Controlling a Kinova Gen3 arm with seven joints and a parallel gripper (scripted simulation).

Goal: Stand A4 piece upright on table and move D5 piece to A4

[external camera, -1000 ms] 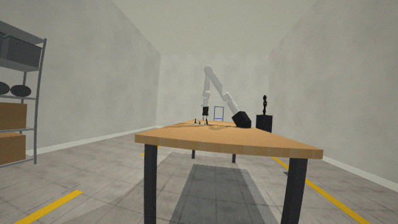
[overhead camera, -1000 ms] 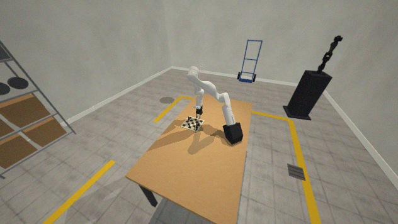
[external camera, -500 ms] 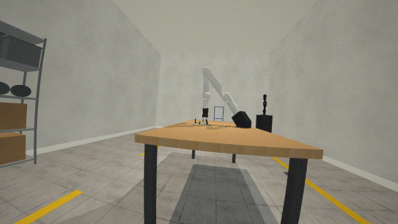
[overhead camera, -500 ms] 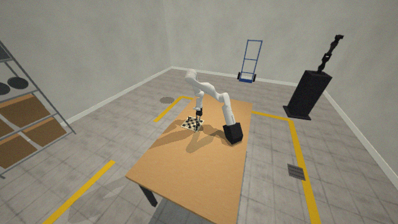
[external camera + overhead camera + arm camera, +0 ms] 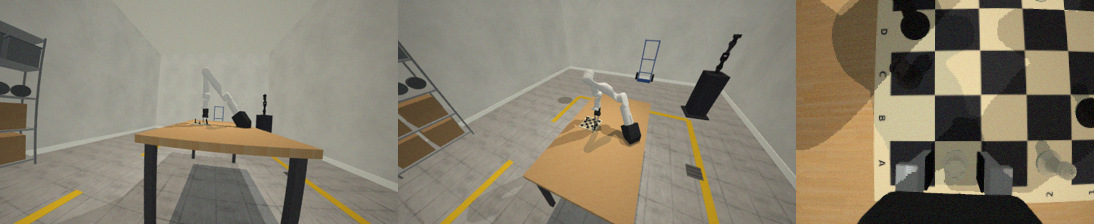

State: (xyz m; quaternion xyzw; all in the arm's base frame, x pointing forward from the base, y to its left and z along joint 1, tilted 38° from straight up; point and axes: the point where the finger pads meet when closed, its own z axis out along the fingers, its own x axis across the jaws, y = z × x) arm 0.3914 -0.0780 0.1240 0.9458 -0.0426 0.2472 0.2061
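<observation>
The small chessboard lies 50 mm ahead of my hand, 70 mm to the left of it and 30 mm below it. Also, from my hand: black piece 120 mm ahead, 20 mm to the left.
</observation>
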